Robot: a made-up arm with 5 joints.
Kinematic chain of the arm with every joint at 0, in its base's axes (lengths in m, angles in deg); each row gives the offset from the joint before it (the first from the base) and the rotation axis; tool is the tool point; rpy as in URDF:
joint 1: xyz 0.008 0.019 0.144 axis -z
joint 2: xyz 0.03 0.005 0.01 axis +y
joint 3: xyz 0.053 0 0.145 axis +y
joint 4: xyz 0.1 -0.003 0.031 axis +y
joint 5: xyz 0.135 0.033 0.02 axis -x
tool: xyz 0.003 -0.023 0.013 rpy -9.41 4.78 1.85
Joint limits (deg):
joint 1: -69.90..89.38
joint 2: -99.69..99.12
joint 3: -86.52..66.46
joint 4: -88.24..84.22
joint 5: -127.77..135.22
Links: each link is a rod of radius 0.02 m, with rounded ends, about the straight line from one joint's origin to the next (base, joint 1, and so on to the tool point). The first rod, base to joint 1, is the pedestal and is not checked.
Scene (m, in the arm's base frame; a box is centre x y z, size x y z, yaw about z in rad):
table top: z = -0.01
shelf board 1: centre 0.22 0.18 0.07 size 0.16 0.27 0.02 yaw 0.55
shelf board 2: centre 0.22 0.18 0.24 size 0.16 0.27 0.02 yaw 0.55
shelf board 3: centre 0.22 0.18 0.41 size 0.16 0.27 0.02 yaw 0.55
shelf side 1: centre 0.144 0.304 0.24 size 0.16 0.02 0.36 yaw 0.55
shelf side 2: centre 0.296 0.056 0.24 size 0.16 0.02 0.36 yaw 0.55
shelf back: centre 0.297 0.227 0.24 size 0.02 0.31 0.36 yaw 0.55
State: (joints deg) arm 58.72 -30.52 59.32 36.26 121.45
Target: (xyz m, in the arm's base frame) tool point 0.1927 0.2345 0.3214
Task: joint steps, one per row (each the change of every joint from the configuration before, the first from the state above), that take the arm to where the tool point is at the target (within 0.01 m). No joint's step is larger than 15 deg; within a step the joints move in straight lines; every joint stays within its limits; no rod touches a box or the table.
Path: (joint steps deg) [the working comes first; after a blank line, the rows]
Joints at the target: -37.60 -18.73 24.29 11.13 121.21
Straight joint move there: touches shelf board 2, shelf side 2.

1: -13.01 -9.88 1.02 2.16 -12.28
2: -13.01 -9.88 1.02 2.16 -12.29
3: -13.01 -9.88 1.02 2.16 -12.28
4: -13.00 -9.89 1.02 2.15 -12.28
5: -13.01 -9.88 1.02 2.16 -12.28
6: -13.01 -9.88 1.02 2.16 -12.29
7: -13.01 -9.88 1.02 2.16 -12.28
8: -0.88 13.49 -7.03 -6.71 14.29
9: -0.87 13.50 -7.03 -6.71 14.29
10: -0.88 13.49 -7.02 -6.70 14.29
11: -0.88 13.50 -7.03 -6.71 14.29
12: -0.88 13.49 -7.03 -6.71 14.29
13: -0.87 13.49 -7.03 -6.70 14.29

